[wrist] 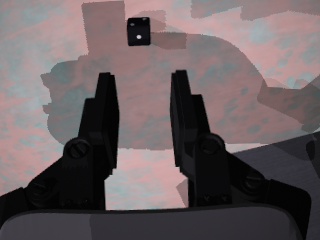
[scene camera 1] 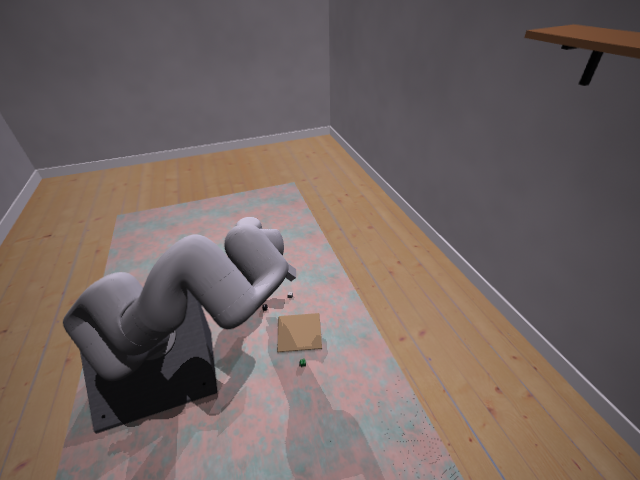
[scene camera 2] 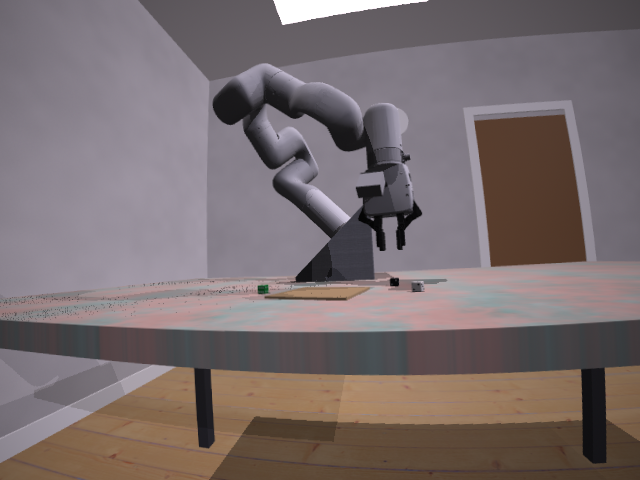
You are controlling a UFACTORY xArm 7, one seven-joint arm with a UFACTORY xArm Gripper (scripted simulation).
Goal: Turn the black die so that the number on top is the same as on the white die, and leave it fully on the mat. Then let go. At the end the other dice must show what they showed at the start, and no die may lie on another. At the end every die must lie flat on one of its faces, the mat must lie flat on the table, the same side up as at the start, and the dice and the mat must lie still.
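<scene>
My gripper [scene camera 2: 391, 250] [wrist: 143, 92] is visible in scene camera 2 and in the wrist view. A tan mat [scene camera 1: 302, 332] [scene camera 2: 306, 293] is visible in both scene cameras; in the wrist view the mat is out of frame.
</scene>
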